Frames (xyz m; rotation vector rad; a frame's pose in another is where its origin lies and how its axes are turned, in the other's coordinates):
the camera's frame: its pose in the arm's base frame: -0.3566 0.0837 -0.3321 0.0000 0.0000 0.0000
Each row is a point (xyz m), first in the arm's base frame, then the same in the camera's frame.
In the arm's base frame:
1: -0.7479 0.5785 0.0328
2: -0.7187 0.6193 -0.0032
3: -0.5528 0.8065 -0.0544
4: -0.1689 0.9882 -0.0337
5: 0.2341 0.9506 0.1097
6: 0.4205 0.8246 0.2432
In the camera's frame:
1: -0.3913 0.4948 0.3649
2: -0.3621 0.5356 0.3289
3: -0.1962 0.7228 0.2777
4: 0.1877 0.9045 0.2984
5: 0.5907 0.8669 0.4418
6: 0.7771 0.7409 0.5753

